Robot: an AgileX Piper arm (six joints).
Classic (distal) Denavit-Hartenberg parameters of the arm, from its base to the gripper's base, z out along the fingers. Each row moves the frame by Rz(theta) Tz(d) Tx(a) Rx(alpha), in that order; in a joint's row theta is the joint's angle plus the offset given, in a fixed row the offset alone. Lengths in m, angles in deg.
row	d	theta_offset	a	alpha
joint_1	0.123	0	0	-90
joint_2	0	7.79	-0.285	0
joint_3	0	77.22	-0.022	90
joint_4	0.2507	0	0	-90
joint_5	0	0	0	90
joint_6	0.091	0	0	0
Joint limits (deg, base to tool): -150..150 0..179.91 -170..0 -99.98..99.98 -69.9..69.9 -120..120
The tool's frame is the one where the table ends.
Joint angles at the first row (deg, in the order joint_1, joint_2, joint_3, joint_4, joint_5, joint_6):
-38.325 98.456 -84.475 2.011 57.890 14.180
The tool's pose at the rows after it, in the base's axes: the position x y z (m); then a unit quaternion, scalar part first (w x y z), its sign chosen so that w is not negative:
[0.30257 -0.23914 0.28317 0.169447 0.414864 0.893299 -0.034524]
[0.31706 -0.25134 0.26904 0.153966 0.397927 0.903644 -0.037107]
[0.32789 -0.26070 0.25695 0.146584 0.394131 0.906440 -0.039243]
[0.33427 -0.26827 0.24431 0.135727 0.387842 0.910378 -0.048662]
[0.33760 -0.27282 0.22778 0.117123 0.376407 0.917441 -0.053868]
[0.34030 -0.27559 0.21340 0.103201 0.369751 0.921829 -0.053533]
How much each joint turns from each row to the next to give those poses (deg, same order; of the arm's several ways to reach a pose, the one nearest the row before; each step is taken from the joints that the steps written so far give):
-0.162 5.111 -4.597 -1.206 2.703 -3.117
0.000 4.784 -3.945 -0.388 0.842 -2.157
-0.001 3.595 -2.830 -0.417 0.000 -0.394
0.000 2.750 -1.567 -1.403 -0.256 -0.352
0.001 2.341 -0.196 -1.081 -0.250 -1.104
-0.001 1.912 -0.002 -0.360 -0.371 -0.717

